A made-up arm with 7 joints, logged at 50 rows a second.
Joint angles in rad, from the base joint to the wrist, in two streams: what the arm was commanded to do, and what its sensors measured. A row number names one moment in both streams.
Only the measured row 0 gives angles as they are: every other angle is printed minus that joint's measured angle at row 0.
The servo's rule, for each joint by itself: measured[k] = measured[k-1] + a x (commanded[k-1-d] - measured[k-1]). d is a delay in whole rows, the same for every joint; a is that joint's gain. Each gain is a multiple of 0.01, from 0.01 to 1. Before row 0 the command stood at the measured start. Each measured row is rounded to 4 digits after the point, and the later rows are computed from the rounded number. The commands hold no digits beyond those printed.
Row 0, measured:
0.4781 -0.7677 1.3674 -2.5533 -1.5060 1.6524 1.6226
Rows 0 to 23, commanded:
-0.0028 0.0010 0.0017 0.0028 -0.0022 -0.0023 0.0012
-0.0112 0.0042 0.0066 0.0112 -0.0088 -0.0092 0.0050
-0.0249 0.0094 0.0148 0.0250 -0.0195 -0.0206 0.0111
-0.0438 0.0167 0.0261 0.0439 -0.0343 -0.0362 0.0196
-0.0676 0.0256 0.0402 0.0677 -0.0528 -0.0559 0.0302
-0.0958 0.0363 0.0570 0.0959 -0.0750 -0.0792 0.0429
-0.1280 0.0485 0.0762 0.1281 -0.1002 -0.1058 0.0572
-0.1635 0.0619 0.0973 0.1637 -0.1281 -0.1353 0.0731
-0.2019 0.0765 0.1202 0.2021 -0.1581 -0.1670 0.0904
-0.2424 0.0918 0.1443 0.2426 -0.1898 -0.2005 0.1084
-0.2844 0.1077 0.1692 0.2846 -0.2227 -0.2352 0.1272
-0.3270 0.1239 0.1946 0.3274 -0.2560 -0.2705 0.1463
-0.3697 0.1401 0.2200 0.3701 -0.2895 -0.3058 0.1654
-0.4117 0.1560 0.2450 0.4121 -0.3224 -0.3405 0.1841
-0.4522 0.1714 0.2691 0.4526 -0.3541 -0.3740 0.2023
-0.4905 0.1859 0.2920 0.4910 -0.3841 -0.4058 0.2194
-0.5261 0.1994 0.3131 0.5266 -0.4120 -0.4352 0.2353
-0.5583 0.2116 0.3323 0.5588 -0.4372 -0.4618 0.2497
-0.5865 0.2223 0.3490 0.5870 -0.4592 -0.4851 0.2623
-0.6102 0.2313 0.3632 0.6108 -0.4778 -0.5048 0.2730
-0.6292 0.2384 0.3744 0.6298 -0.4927 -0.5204 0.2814
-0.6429 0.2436 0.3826 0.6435 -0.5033 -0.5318 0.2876
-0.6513 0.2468 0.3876 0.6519 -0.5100 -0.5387 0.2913
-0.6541 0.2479 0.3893 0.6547 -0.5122 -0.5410 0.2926
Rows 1 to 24, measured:
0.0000 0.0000 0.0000 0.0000 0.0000 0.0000 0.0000
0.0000 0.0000 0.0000 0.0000 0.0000 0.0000 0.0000
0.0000 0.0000 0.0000 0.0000 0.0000 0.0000 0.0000
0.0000 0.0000 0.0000 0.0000 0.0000 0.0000 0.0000
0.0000 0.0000 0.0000 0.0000 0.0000 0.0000 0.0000
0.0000 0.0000 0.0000 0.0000 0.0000 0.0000 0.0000
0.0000 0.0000 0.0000 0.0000 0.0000 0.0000 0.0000
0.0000 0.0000 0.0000 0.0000 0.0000 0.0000 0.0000
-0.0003 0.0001 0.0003 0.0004 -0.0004 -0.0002 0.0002
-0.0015 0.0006 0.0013 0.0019 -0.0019 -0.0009 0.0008
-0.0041 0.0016 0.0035 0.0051 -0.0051 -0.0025 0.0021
-0.0085 0.0033 0.0071 0.0105 -0.0104 -0.0052 0.0044
-0.0150 0.0058 0.0124 0.0185 -0.0180 -0.0093 0.0078
-0.0239 0.0092 0.0195 0.0293 -0.0283 -0.0149 0.0124
-0.0354 0.0135 0.0286 0.0431 -0.0412 -0.0222 0.0182
-0.0495 0.0188 0.0396 0.0600 -0.0568 -0.0312 0.0253
-0.0663 0.0251 0.0525 0.0799 -0.0750 -0.0421 0.0338
-0.0857 0.0324 0.0672 0.1027 -0.0957 -0.0548 0.0435
-0.1076 0.0407 0.0835 0.1282 -0.1186 -0.0692 0.0544
-0.1317 0.0499 0.1013 0.1561 -0.1433 -0.0853 0.0663
-0.1579 0.0598 0.1203 0.1861 -0.1696 -0.1029 0.0792
-0.1858 0.0704 0.1403 0.2177 -0.1971 -0.1219 0.0928
-0.2151 0.0815 0.1609 0.2506 -0.2254 -0.1421 0.1070
-0.2454 0.0930 0.1819 0.2843 -0.2540 -0.1632 0.1216
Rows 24 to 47, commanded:
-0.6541 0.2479 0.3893 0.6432 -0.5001 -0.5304 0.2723
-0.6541 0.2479 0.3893 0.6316 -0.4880 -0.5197 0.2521
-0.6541 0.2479 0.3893 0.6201 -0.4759 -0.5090 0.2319
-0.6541 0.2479 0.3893 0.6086 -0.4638 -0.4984 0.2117
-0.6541 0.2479 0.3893 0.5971 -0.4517 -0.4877 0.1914
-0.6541 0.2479 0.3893 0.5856 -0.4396 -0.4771 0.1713
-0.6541 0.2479 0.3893 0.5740 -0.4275 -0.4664 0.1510
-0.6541 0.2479 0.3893 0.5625 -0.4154 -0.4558 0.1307
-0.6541 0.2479 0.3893 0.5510 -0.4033 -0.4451 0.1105
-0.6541 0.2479 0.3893 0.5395 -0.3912 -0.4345 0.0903
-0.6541 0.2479 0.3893 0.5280 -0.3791 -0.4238 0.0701
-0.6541 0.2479 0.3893 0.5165 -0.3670 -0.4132 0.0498
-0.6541 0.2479 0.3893 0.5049 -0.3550 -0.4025 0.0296
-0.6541 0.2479 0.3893 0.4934 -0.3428 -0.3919 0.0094
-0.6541 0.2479 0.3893 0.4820 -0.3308 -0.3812 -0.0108
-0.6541 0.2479 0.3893 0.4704 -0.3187 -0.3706 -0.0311
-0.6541 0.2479 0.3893 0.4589 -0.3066 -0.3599 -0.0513
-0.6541 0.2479 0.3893 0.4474 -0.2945 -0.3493 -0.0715
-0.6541 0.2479 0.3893 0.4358 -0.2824 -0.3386 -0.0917
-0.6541 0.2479 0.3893 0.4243 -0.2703 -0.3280 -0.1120
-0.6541 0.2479 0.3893 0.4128 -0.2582 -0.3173 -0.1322
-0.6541 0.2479 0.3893 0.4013 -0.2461 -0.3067 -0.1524
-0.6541 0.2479 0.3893 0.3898 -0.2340 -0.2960 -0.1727
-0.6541 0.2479 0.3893 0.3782 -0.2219 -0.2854 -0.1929
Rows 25 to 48, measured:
-0.2763 0.1047 0.2029 0.3182 -0.2824 -0.1850 0.1364
-0.3073 0.1165 0.2236 0.3519 -0.3103 -0.2071 0.1511
-0.3380 0.1281 0.2437 0.3848 -0.3371 -0.2293 0.1656
-0.3679 0.1395 0.2628 0.4164 -0.3624 -0.2513 0.1796
-0.3966 0.1504 0.2807 0.4463 -0.3859 -0.2728 0.1928
-0.4237 0.1607 0.2970 0.4739 -0.4070 -0.2935 0.2051
-0.4487 0.1702 0.3115 0.4988 -0.4255 -0.3131 0.2163
-0.4713 0.1787 0.3239 0.5206 -0.4411 -0.3313 0.2262
-0.4914 0.1863 0.3344 0.5378 -0.4517 -0.3472 0.2322
-0.5093 0.1931 0.3432 0.5509 -0.4582 -0.3610 0.2348
-0.5252 0.1991 0.3506 0.5606 -0.4614 -0.3728 0.2344
-0.5394 0.2045 0.3568 0.5673 -0.4618 -0.3828 0.2314
-0.5520 0.2093 0.3620 0.5715 -0.4600 -0.3912 0.2262
-0.5632 0.2135 0.3664 0.5735 -0.4563 -0.3981 0.2191
-0.5732 0.2173 0.3701 0.5736 -0.4511 -0.4036 0.2102
-0.5821 0.2207 0.3732 0.5720 -0.4447 -0.4078 0.1999
-0.5900 0.2237 0.3758 0.5691 -0.4372 -0.4108 0.1883
-0.5971 0.2264 0.3780 0.5650 -0.4289 -0.4127 0.1756
-0.6034 0.2288 0.3798 0.5598 -0.4199 -0.4136 0.1619
-0.6090 0.2309 0.3813 0.5537 -0.4104 -0.4136 0.1473
-0.6140 0.2328 0.3826 0.5469 -0.4004 -0.4127 0.1320
-0.6184 0.2345 0.3837 0.5394 -0.3900 -0.4110 0.1161
-0.6223 0.2360 0.3846 0.5314 -0.3793 -0.4086 0.0996
-0.6258 0.2373 0.3854 0.5229 -0.3684 -0.4056 0.0826

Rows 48 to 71, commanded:
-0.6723 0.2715 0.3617 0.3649 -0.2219 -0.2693 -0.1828
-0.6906 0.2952 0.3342 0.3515 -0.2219 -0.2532 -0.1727
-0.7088 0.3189 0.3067 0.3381 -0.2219 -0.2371 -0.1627
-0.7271 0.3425 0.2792 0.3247 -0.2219 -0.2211 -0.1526
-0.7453 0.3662 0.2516 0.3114 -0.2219 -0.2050 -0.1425
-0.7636 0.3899 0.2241 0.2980 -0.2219 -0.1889 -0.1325
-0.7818 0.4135 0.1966 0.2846 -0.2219 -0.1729 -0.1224
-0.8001 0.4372 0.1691 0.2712 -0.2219 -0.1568 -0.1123
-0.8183 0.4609 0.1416 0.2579 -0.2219 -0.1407 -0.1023
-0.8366 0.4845 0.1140 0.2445 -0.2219 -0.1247 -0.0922
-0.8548 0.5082 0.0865 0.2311 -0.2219 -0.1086 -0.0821
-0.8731 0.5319 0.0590 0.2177 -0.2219 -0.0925 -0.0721
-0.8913 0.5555 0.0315 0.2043 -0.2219 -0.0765 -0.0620
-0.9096 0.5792 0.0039 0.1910 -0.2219 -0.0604 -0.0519
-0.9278 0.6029 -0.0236 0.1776 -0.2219 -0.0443 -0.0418
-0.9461 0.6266 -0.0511 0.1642 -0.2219 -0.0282 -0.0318
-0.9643 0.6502 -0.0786 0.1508 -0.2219 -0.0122 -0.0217
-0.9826 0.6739 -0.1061 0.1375 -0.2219 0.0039 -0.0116
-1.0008 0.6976 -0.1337 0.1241 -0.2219 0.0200 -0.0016
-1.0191 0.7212 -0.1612 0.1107 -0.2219 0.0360 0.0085
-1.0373 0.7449 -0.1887 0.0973 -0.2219 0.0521 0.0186
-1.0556 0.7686 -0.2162 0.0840 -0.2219 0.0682 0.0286
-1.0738 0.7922 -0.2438 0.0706 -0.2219 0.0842 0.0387
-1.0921 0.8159 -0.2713 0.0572 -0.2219 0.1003 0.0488
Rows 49 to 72, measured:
-0.6289 0.2385 0.3860 0.5139 -0.3573 -0.4019 0.0652
-0.6317 0.2395 0.3865 0.5046 -0.3460 -0.3977 0.0474
-0.6342 0.2404 0.3869 0.4950 -0.3346 -0.3930 0.0293
-0.6364 0.2412 0.3873 0.4851 -0.3230 -0.3878 0.0109
-0.6383 0.2419 0.3876 0.4750 -0.3113 -0.3822 -0.0077
-0.6400 0.2426 0.3879 0.4647 -0.2996 -0.3762 -0.0265
-0.6416 0.2432 0.3881 0.4542 -0.2878 -0.3698 -0.0455
-0.6430 0.2437 0.3883 0.4436 -0.2759 -0.3630 -0.0647
-0.6462 0.2468 0.3840 0.4326 -0.2662 -0.3555 -0.0801
-0.6511 0.2521 0.3760 0.4212 -0.2582 -0.3473 -0.0921
-0.6574 0.2594 0.3649 0.4096 -0.2517 -0.3385 -0.1013
-0.6651 0.2685 0.3512 0.3977 -0.2463 -0.3291 -0.1080
-0.6739 0.2792 0.3353 0.3856 -0.2419 -0.3192 -0.1125
-0.6838 0.2914 0.3175 0.3733 -0.2383 -0.3088 -0.1151
-0.6946 0.3048 0.2982 0.3609 -0.2353 -0.2979 -0.1160
-0.7062 0.3194 0.2775 0.3483 -0.2329 -0.2866 -0.1155
-0.7185 0.3350 0.2558 0.3356 -0.2309 -0.2749 -0.1138
-0.7315 0.3514 0.2331 0.3228 -0.2293 -0.2629 -0.1110
-0.7451 0.3686 0.2096 0.3100 -0.2280 -0.2506 -0.1072
-0.7592 0.3866 0.1855 0.2971 -0.2269 -0.2380 -0.1026
-0.7737 0.4052 0.1609 0.2841 -0.2260 -0.2251 -0.0973
-0.7886 0.4243 0.1358 0.2711 -0.2253 -0.2119 -0.0914
-0.8039 0.4439 0.1103 0.2580 -0.2247 -0.1985 -0.0850
-0.8195 0.4640 0.0845 0.2449 -0.2242 -0.1849 -0.0781

